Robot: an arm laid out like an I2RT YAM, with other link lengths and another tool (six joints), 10 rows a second.
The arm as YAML. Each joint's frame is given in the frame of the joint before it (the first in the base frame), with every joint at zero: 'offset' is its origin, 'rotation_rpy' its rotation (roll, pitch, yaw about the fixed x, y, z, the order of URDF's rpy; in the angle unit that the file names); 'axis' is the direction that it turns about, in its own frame. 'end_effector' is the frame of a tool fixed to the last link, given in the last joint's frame.
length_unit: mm
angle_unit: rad
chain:
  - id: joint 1
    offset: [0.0, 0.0, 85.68]
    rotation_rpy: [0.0, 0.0, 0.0]
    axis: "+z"
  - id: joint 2
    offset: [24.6, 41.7, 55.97]
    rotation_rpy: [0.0, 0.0, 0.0]
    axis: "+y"
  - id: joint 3
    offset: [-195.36, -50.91, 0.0]
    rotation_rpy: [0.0, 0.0, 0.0]
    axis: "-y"
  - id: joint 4
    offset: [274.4, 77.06, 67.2]
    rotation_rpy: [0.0, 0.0, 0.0]
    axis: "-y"
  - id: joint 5
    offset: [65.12, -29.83, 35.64]
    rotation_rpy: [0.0, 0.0, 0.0]
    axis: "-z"
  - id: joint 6
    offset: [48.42, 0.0, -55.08]
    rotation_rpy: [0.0, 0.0, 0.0]
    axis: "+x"
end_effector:
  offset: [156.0, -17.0, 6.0]
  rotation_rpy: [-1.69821, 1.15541, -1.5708]
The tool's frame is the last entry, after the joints.
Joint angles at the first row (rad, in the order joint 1, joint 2, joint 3, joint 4, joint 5, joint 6):
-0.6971, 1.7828, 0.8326, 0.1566, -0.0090, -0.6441
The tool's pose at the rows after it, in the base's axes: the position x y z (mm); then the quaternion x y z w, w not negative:
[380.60 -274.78 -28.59 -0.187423 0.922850 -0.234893 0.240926]
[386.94 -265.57 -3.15 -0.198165 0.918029 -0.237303 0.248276]
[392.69 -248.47 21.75 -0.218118 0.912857 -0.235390 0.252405]
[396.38 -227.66 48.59 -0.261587 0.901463 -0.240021 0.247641]
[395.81 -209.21 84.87 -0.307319 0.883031 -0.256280 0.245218]
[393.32 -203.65 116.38 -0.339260 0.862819 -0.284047 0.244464]
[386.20 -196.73 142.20 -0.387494 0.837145 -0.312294 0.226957]
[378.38 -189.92 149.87 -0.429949 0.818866 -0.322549 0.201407]
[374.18 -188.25 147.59 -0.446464 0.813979 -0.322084 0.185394]
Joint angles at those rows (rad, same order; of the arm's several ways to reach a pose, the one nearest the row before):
-0.6906, 1.7241, 0.8330, 0.1146, -0.0128, -0.6445
-0.6670, 1.6348, 0.8330, 0.0402, -0.0132, -0.6445
-0.6304, 1.5383, 0.8329, -0.0521, -0.0128, -0.6521
-0.5903, 1.4319, 0.8329, -0.1551, -0.0120, -0.7109
-0.5594, 1.2984, 0.8330, -0.2630, -0.0120, -0.7879
-0.5545, 1.1988, 0.8330, -0.3157, -0.0116, -0.8654
-0.5545, 1.1034, 0.8330, -0.3824, -0.0117, -0.9897
-0.5545, 1.0527, 0.8329, -0.4438, -0.0105, -1.0969
-0.5548, 1.0447, 0.8330, -0.4702, -0.0036, -1.1400

